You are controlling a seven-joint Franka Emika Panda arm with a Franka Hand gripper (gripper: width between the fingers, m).
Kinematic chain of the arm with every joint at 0, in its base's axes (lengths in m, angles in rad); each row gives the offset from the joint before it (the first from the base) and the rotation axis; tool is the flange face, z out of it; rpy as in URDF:
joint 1: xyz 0 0 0.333 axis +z
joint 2: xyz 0 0 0 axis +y
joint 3: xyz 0 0 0.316 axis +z
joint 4: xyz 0.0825 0 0 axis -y
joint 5: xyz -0.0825 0 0.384 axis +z
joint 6: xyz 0 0 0 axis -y
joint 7: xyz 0.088 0 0 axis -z
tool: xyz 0 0 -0.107 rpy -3.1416 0 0
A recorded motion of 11 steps. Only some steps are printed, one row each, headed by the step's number.
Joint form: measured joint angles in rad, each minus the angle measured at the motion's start. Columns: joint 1, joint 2, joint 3, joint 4, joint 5, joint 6, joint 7.
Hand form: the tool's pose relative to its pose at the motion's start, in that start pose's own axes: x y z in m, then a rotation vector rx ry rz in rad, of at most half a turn. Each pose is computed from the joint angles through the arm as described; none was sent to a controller.
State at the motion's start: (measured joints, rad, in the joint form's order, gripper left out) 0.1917 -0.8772 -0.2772 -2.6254 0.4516 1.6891 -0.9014
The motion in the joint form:
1: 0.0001 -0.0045 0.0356 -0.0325 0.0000 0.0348 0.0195
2: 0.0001 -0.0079 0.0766 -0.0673 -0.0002 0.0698 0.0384
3: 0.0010 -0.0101 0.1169 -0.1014 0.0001 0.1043 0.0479
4: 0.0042 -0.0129 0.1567 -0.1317 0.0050 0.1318 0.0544
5: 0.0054 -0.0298 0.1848 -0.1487 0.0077 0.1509 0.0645
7: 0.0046 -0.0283 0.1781 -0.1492 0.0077 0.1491 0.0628
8: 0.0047 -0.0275 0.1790 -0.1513 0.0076 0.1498 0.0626
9: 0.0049 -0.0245 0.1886 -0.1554 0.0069 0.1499 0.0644
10: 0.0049 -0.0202 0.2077 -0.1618 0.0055 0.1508 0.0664
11: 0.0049 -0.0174 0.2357 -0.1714 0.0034 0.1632 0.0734
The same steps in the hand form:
1: 0.0019 -0.0024 0.0159 -0.0200 -0.0223 0.0113
2: 0.0032 -0.0051 0.0337 -0.0414 -0.0505 0.0207
3: 0.0035 -0.0074 0.0514 -0.0623 -0.0788 0.0206
4: 0.0037 -0.0111 0.0681 -0.0776 -0.1059 0.0150
5: 0.0045 -0.0168 0.0745 -0.0998 -0.1121 0.0070
7: 0.0033 -0.0152 0.0739 -0.0950 -0.1094 0.0108
8: 0.0029 -0.0150 0.0750 -0.0943 -0.1116 0.0114
9: 0.0028 -0.0156 0.0790 -0.0948 -0.1239 0.0113
10: 0.0030 -0.0172 0.0856 -0.0983 -0.1455 0.0080
11: 0.0039 -0.0194 0.0938 -0.1137 -0.1674 0.0043

